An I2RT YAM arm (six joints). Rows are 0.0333 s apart.
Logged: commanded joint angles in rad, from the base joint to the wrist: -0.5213, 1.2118, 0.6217, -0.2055, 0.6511, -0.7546; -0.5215, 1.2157, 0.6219, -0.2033, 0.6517, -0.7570; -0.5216, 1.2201, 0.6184, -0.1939, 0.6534, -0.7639; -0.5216, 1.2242, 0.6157, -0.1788, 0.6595, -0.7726; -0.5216, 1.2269, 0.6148, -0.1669, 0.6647, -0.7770; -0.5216, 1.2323, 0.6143, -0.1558, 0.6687, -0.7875; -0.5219, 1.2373, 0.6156, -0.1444, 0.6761, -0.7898; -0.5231, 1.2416, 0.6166, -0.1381, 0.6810, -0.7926; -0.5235, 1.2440, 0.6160, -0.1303, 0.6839, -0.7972; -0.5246, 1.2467, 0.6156, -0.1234, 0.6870, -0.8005; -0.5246, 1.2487, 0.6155, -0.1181, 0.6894, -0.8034; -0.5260, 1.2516, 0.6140, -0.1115, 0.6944, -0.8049; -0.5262, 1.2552, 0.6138, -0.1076, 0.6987, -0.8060; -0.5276, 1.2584, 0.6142, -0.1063, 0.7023, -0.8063; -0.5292, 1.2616, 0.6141, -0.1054, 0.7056, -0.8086; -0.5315, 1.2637, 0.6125, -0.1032, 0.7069, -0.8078; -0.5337, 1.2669, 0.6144, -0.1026, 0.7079, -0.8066; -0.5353, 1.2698, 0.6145, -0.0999, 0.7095, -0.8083; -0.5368, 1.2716, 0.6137, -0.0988, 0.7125, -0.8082; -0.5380, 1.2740, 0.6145, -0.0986, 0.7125, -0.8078; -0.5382, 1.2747, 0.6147, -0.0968, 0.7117, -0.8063
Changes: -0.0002, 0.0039, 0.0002, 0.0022, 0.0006, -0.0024; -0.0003, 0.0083, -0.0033, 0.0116, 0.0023, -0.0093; -0.0003, 0.0124, -0.0060, 0.0267, 0.0084, -0.0180; -0.0003, 0.0151, -0.0069, 0.0386, 0.0136, -0.0224; -0.0003, 0.0205, -0.0074, 0.0497, 0.0176, -0.0329; -0.0006, 0.0255, -0.0061, 0.0611, 0.0250, -0.0352; -0.0018, 0.0298, -0.0051, 0.0674, 0.0299, -0.0380; -0.0022, 0.0322, -0.0057, 0.0752, 0.0328, -0.0426; -0.0033, 0.0349, -0.0061, 0.0821, 0.0359, -0.0459; -0.0033, 0.0369, -0.0062, 0.0874, 0.0383, -0.0488; -0.0047, 0.0398, -0.0077, 0.0940, 0.0433, -0.0503; -0.0049, 0.0434, -0.0079, 0.0979, 0.0476, -0.0514; -0.0063, 0.0466, -0.0075, 0.0992, 0.0512, -0.0517; -0.0079, 0.0498, -0.0076, 0.1001, 0.0545, -0.0540; -0.0102, 0.0519, -0.0092, 0.1023, 0.0558, -0.0532; -0.0124, 0.0551, -0.0073, 0.1029, 0.0568, -0.0520; -0.0140, 0.0580, -0.0072, 0.1056, 0.0584, -0.0537; -0.0155, 0.0598, -0.0080, 0.1067, 0.0614, -0.0536; -0.0167, 0.0622, -0.0072, 0.1069, 0.0614, -0.0532; -0.0169, 0.0629, -0.0070, 0.1087, 0.0606, -0.0517
